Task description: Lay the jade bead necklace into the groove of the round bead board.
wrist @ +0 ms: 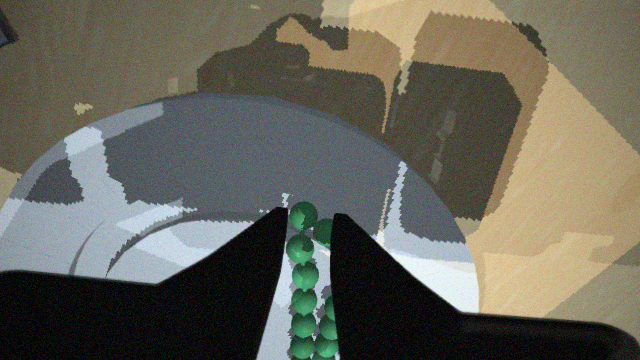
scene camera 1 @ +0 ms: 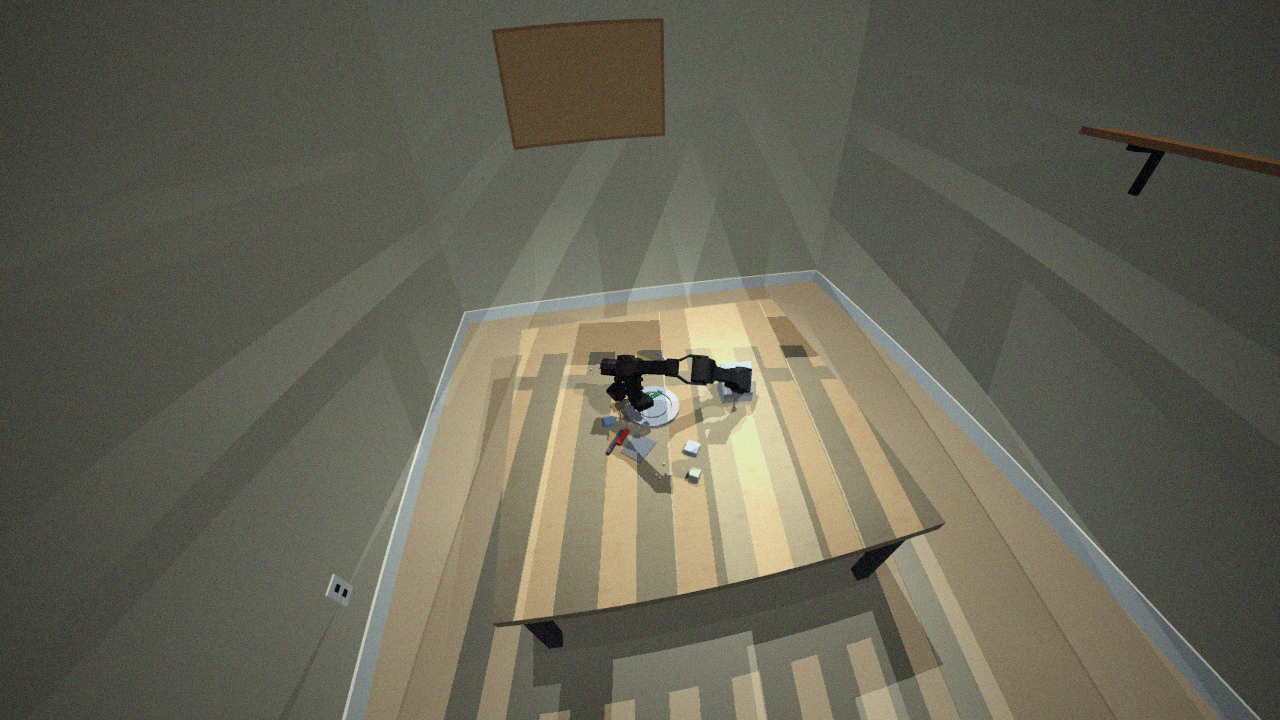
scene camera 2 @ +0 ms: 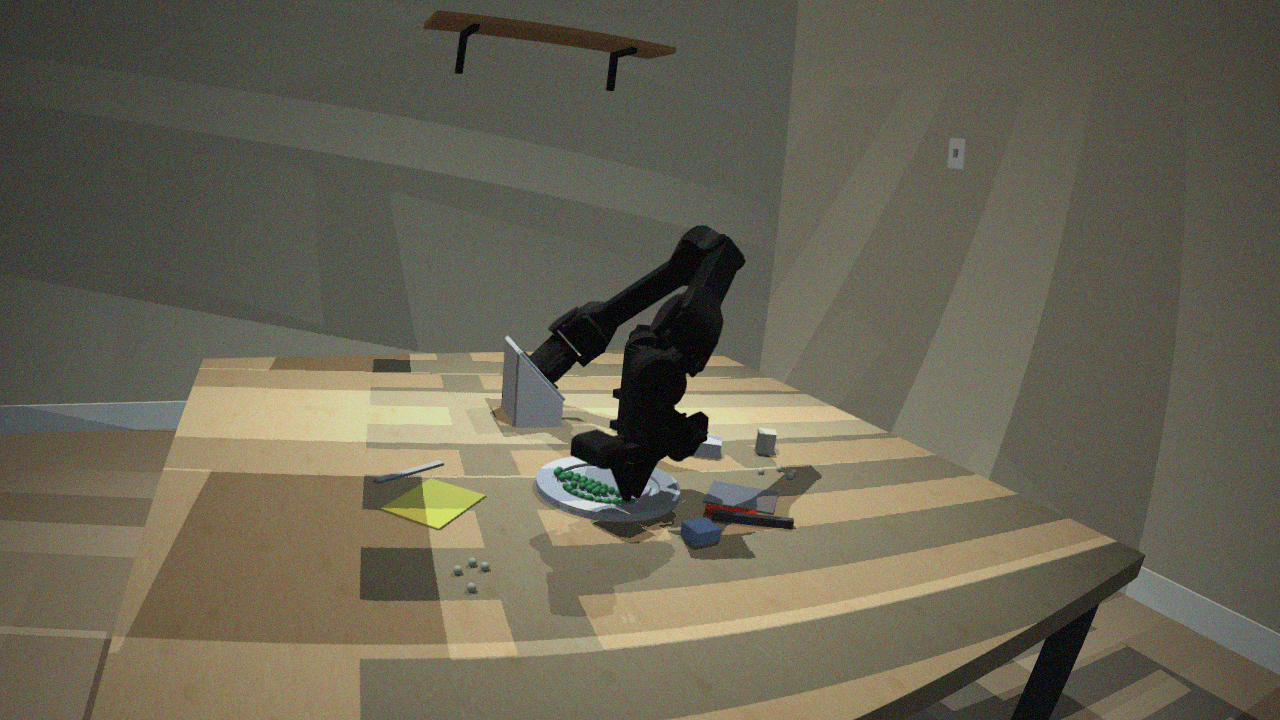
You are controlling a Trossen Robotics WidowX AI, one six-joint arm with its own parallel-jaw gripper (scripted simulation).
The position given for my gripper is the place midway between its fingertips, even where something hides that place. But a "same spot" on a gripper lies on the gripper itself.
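Scene:
My gripper: in the wrist view, in scene camera 1 (634,406), in scene camera 2. My gripper, same spot: (wrist: 224,299) and (scene camera 2: 655,459).

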